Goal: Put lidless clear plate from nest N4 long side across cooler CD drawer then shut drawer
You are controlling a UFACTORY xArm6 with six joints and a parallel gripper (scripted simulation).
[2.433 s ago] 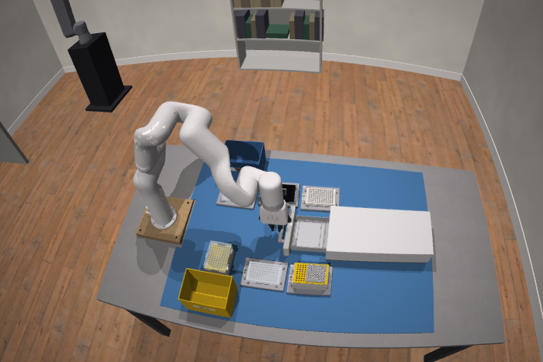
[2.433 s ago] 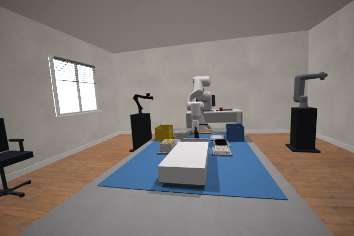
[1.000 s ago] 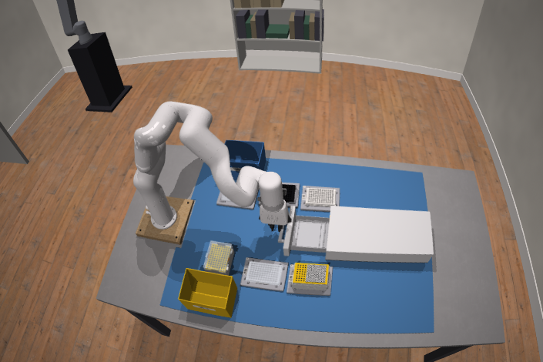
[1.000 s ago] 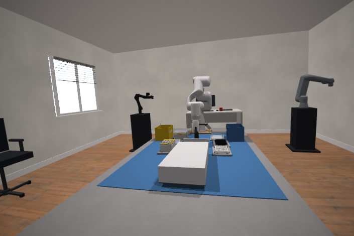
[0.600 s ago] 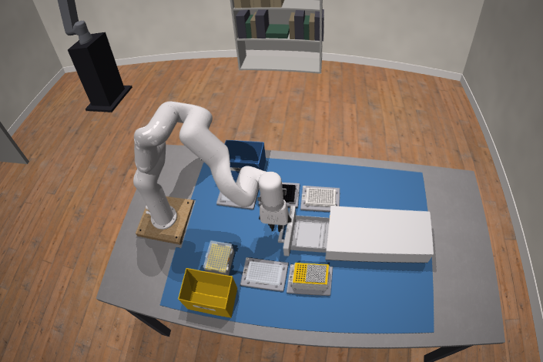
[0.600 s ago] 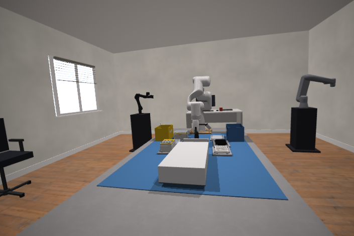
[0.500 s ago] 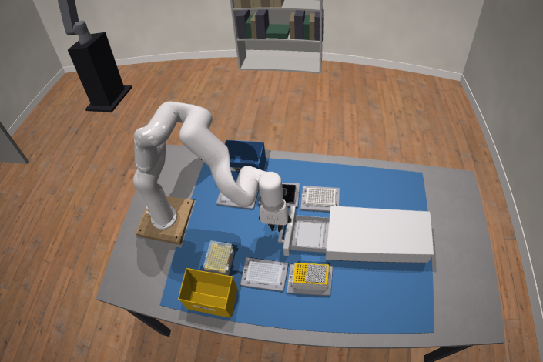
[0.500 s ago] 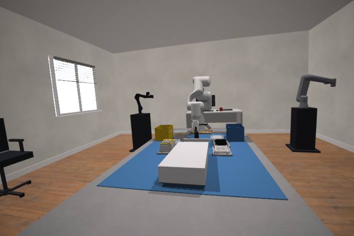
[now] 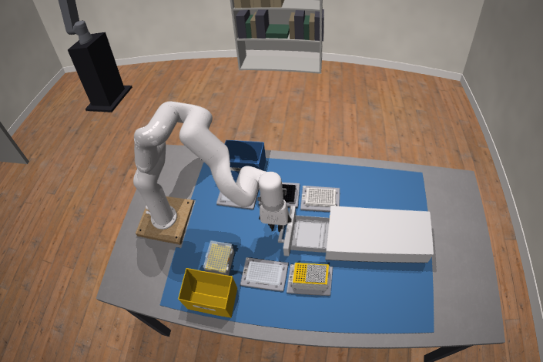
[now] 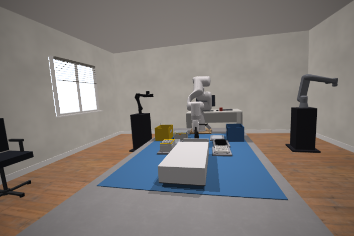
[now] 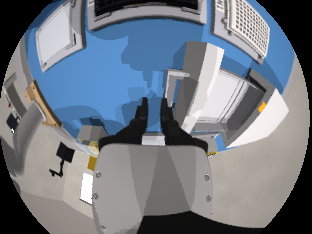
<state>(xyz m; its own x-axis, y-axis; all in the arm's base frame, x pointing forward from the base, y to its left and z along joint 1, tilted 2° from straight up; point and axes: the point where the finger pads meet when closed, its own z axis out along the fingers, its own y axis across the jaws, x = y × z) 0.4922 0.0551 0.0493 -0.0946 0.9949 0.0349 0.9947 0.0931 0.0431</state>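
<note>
Right now the clear plate is 190 mm to the right of my hand and 40 mm below it. Also, from my hand: white well plate 140 mm ahead, 200 mm to the left, 40 mm below; drawer 160 mm ahead, 10 mm to the left, 30 mm below; black plate 40 mm behind, 190 mm to the left, 40 mm below.
</note>
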